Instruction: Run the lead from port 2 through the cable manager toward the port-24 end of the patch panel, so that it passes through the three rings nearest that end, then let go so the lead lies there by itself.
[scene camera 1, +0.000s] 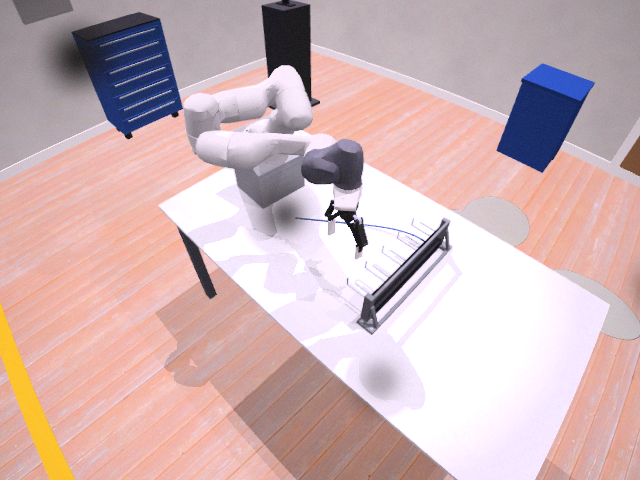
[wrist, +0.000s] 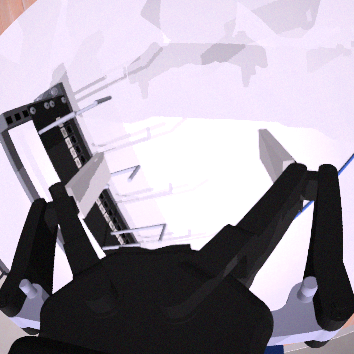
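Observation:
The blue lead (scene camera 1: 387, 227) (wrist: 346, 165) runs from the far part of the patch panel (scene camera 1: 410, 267) (wrist: 57, 155) toward the robot's base, passing behind the gripper in the scene view. Its loose end shows near the base. Thin wire rings (wrist: 103, 100) stick out from the panel's port side; whether the lead passes through any ring cannot be told. My gripper (scene camera 1: 345, 240) (wrist: 179, 153) is open and empty, on the ring side of the panel. In the wrist view the left finger overlaps the panel, and the lead passes outside the right finger, behind its linkage.
The panel stands on feet on the white table (scene camera 1: 516, 335). The robot's grey base block (scene camera 1: 271, 180) is at the table's back left. A blue drawer cabinet (scene camera 1: 134, 77), a black tower (scene camera 1: 286, 46) and a blue cabinet (scene camera 1: 542, 118) stand on the floor beyond.

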